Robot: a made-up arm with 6 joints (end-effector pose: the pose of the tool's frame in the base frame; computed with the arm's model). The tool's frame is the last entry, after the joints. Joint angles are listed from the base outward.
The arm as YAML. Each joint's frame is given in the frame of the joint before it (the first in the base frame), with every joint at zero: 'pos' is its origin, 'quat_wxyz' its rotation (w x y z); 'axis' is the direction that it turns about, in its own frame. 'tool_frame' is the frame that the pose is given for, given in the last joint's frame.
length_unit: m
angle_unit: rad
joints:
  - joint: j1
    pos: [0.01, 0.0, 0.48]
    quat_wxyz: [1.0, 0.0, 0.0, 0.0]
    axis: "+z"
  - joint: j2
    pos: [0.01, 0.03, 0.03]
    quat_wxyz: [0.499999, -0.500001, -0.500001, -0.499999]
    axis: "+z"
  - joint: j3
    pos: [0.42, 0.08, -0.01]
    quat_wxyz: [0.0, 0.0, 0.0, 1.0]
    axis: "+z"
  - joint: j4
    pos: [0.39, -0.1, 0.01]
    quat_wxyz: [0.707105, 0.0, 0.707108, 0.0]
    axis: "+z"
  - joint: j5
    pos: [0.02, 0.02, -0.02]
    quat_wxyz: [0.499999, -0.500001, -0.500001, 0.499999]
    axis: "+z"
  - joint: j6
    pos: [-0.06, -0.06, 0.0]
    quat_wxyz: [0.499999, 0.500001, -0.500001, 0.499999]
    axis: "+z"
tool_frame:
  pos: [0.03, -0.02, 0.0]
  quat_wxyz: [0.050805, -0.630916, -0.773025, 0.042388]
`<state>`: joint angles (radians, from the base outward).
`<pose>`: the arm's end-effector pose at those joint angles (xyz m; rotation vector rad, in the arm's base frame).
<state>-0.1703 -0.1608 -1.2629 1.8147 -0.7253 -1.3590</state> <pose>0.4271 -0.0721 0.9367 -0.1723 -1.4171 -1.0909</pose>
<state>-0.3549 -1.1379 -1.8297 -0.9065 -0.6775 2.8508</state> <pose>-0.3958 0.2263 1.1474 2.1950 -1.6056 0.6971</pose>
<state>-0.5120 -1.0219 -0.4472 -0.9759 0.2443 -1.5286</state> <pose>0.1332 -0.0656 0.8811 -1.3764 0.0413 1.3106</pose>
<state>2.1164 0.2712 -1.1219 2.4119 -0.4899 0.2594</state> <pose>-0.2618 0.4756 0.6830 0.6760 0.1750 -0.8823</pose>
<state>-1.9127 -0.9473 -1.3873 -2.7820 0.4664 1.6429</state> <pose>0.0503 -0.0186 1.1910 -2.7013 -0.3336 -0.4397</pose>
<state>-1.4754 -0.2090 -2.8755 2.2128 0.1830 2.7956</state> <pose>0.0189 0.0072 1.3838 -2.8926 -0.8743 0.2547</pose>
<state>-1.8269 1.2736 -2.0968 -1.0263 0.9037 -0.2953</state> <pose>-0.2017 -0.7733 0.3161 -0.2704 0.6523 -1.0236</pose>
